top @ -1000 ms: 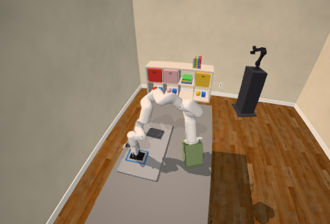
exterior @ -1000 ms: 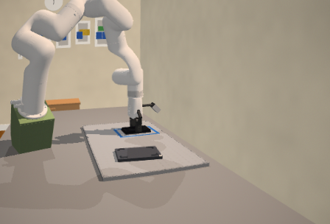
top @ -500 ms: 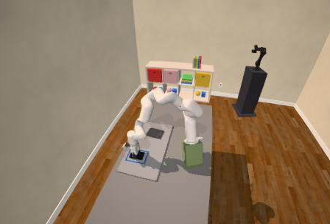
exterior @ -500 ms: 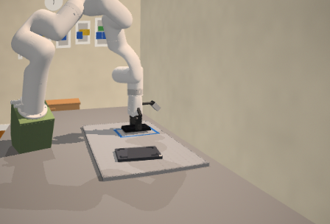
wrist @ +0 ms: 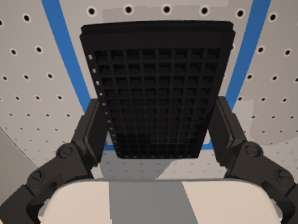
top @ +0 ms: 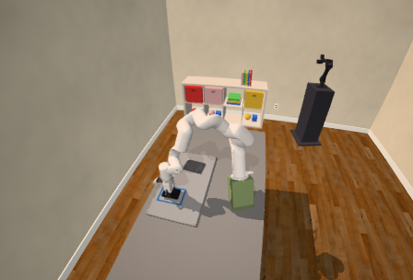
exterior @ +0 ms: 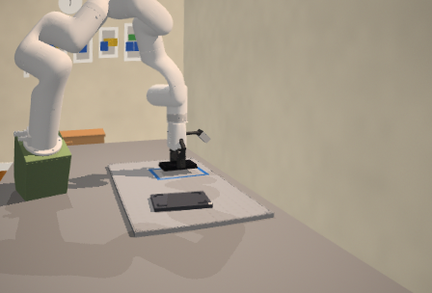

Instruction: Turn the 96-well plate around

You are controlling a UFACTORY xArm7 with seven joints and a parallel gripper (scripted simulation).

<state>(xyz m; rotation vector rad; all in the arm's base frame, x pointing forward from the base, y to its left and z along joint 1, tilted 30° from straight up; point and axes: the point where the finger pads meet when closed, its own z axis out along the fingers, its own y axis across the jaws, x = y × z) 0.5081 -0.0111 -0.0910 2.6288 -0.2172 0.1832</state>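
Right now the dark plate nest N1 is 150 mm behind my hand, 300 mm to the right of it and 30 mm below it. The rest, counted from my hand: black 96-well plate 10 mm below.
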